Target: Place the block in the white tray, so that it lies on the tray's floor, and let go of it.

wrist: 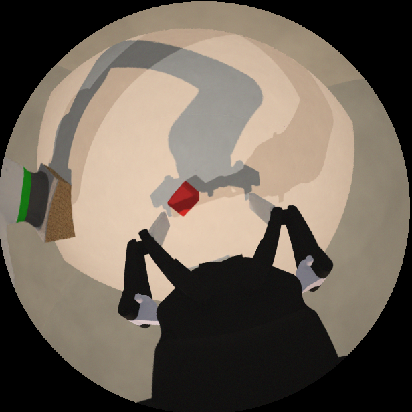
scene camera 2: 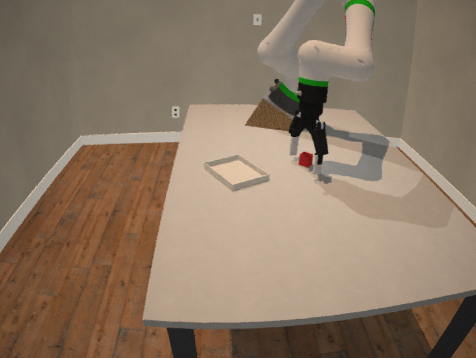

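Where they show: gripper, fingertip midpoint: (scene camera 2: 304,163); arm's base at its link origin: (scene camera 2: 283,104).
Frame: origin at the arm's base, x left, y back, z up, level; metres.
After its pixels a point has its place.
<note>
The red block (scene camera 2: 306,159) @(x -0.015, y -0.439, z -0.066 m) (wrist: 184,199) is on the table, outside the tray, turned at an angle to the fingers in the wrist view. My gripper (scene camera 2: 306,161) @(x -0.028, y -0.461, z -0.071 m) (wrist: 208,209) is open and points down, with its fingertips low around the block's place. No finger grips the block. In the wrist view the block lies nearer the left finger and a little beyond the line between the fingertips. The white tray (scene camera 2: 250,183) @(x -0.216, y -0.557, z -0.086 m) lies to the left of the gripper in the scene view, with a bare floor inside its low walls. In the wrist view the gripper body hides most of it.
The table (scene camera 2: 240,250) @(x -0.276, y -0.854, z -0.094 m) carries the arm's shadow to the right of the gripper. A brown, rough-textured wedge-shaped mount (scene camera 2: 270,116) @(x -0.068, y -0.064, z -0.038 m) (wrist: 60,210) stands under the arm's base, behind the gripper in the scene view and at the left in the wrist view.
</note>
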